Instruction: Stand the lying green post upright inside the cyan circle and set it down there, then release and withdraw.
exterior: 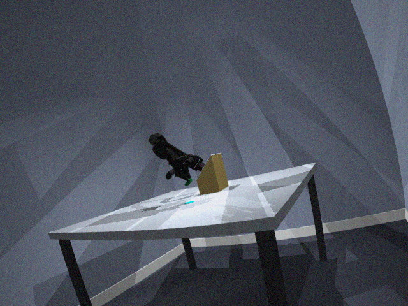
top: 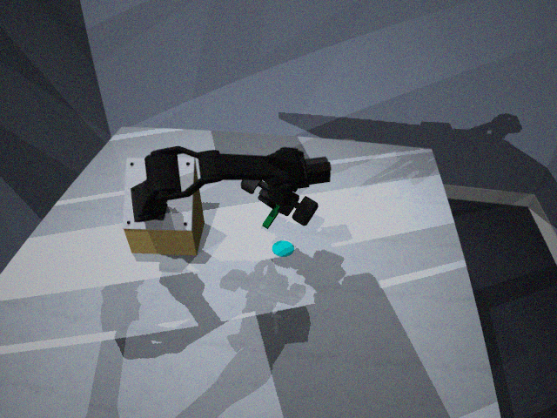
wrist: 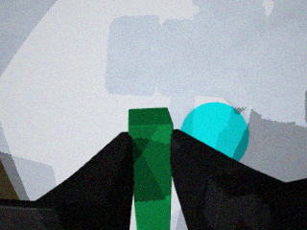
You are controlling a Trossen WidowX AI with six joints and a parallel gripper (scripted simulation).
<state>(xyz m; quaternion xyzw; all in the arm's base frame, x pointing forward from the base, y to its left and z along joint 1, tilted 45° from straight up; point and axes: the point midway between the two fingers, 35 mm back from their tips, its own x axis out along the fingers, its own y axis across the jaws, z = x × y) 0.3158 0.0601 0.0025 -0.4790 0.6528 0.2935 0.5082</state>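
Now: the cyan circle 12 cm below my gripper tip, 2 cm to the right of it and 2 cm ahead of it. The rest, counted from my gripper tip: green post 2 cm to the right, 1 cm below, 1 cm behind.
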